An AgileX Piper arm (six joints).
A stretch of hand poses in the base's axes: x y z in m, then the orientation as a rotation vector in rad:
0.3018 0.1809 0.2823 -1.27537 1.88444 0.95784
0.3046 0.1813 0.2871 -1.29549 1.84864 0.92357
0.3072 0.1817 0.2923 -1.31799 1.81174 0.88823
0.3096 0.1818 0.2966 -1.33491 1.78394 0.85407
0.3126 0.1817 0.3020 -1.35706 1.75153 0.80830
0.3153 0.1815 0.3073 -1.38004 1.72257 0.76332
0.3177 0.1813 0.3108 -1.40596 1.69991 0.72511
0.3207 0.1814 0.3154 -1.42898 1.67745 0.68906
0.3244 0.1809 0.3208 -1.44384 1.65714 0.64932
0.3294 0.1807 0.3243 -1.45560 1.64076 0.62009
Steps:
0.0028 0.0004 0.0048 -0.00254 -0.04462 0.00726
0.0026 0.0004 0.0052 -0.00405 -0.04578 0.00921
0.0024 0.0001 0.0043 -0.00652 -0.03883 0.00445
0.0030 -0.0001 0.0054 -0.01190 -0.04848 0.00502
0.0027 -0.0002 0.0053 -0.01471 -0.04528 0.00550
0.0024 -0.0002 0.0035 -0.01768 -0.03639 0.00877
0.0030 0.0001 0.0046 -0.01584 -0.03484 0.00791
0.0037 -0.0005 0.0054 -0.01423 -0.03602 0.00077
0.0050 -0.0002 0.0035 -0.01057 -0.02723 0.00169

